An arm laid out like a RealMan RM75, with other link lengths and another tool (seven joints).
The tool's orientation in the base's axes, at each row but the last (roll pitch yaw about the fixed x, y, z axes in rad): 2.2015, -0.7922, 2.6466; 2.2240, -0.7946, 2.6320; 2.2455, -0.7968, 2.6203; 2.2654, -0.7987, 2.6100; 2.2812, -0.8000, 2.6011; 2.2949, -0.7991, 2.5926; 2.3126, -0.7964, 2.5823
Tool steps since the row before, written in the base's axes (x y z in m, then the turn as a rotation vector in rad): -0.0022, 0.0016, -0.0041, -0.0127, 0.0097, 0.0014; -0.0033, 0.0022, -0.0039, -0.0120, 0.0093, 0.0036; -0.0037, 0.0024, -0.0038, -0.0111, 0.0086, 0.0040; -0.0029, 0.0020, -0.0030, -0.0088, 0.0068, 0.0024; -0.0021, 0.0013, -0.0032, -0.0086, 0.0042, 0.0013; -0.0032, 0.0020, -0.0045, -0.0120, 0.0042, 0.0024; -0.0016, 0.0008, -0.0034, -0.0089, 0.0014, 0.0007
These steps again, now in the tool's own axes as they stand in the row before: -0.0010, -0.0037, 0.0031, 0.0121, -0.0068, 0.0081; 0.0000, -0.0042, 0.0036, 0.0131, -0.0051, 0.0068; 0.0004, -0.0044, 0.0038, 0.0126, -0.0044, 0.0060; 0.0003, -0.0034, 0.0031, 0.0094, -0.0039, 0.0051; -0.0006, -0.0030, 0.0026, 0.0076, -0.0050, 0.0032; -0.0006, -0.0044, 0.0039, 0.0104, -0.0072, 0.0028; -0.0012, -0.0028, 0.0023, 0.0063, -0.0064, 0.0011
